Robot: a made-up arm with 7 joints. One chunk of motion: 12 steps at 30 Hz.
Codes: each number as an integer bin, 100 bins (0 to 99) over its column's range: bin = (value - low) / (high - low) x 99, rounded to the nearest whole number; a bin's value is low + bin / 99 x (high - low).
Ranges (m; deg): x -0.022..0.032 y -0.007..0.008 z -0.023..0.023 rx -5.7..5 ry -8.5..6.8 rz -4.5..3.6
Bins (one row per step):
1: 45 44 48 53 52 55
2: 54 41 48 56 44 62
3: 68 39 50 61 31 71
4: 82 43 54 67 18 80
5: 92 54 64 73 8 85
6: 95 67 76 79 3 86
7: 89 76 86 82 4 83
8: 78 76 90 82 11 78
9: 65 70 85 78 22 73
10: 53 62 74 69 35 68
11: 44 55 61 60 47 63
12: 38 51 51 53 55 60
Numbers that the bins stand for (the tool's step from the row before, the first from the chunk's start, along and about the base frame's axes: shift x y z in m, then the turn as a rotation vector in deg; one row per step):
1: 0.00255 -0.00033 -0.00070 0.028 -0.464 0.000
2: 0.00745 -0.00079 -0.00070 0.353 -1.700 0.573
3: 0.01509 -0.00109 0.00023 0.893 -3.709 1.309
4: 0.02273 -0.00048 0.00209 1.541 -5.718 2.045
5: 0.02818 0.00118 0.00674 2.190 -7.264 2.455
6: 0.02982 0.00315 0.01231 2.838 -8.036 2.536
7: 0.02655 0.00452 0.01696 3.163 -7.882 2.291
8: 0.02055 0.00452 0.01882 3.163 -6.800 1.882
9: 0.01345 0.00361 0.01649 2.730 -5.100 1.473
10: 0.00691 0.00239 0.01138 1.758 -3.091 1.064
11: 0.00200 0.00133 0.00534 0.785 -1.236 0.655
12: -0.00127 0.00073 0.00070 0.028 0.000 0.409

